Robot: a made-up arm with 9 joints. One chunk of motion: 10 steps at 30 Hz.
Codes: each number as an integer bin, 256 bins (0 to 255) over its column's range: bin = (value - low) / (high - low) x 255, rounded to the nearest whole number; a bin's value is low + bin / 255 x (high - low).
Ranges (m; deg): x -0.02..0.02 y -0.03..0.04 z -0.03..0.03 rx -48..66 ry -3..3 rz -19..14
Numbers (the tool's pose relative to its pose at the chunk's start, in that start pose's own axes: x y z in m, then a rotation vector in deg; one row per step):
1: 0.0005 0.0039 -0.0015 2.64 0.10 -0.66
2: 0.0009 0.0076 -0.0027 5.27 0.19 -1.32
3: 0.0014 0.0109 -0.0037 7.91 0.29 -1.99
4: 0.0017 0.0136 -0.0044 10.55 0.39 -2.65
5: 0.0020 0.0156 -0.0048 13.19 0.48 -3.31
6: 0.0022 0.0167 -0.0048 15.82 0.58 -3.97
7: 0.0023 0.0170 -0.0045 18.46 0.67 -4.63
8: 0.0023 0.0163 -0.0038 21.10 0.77 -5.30
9: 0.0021 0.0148 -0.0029 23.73 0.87 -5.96
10: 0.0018 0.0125 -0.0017 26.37 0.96 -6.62
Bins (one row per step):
1: 131 123 121 113 132 142
2: 133 137 116 119 136 137
3: 136 149 112 125 140 131
4: 138 159 109 131 144 126
5: 140 166 107 137 148 121
6: 142 170 107 143 152 116
7: 142 171 108 149 156 111
8: 142 169 111 155 160 106
9: 141 163 115 160 164 101
10: 139 155 120 166 168 96

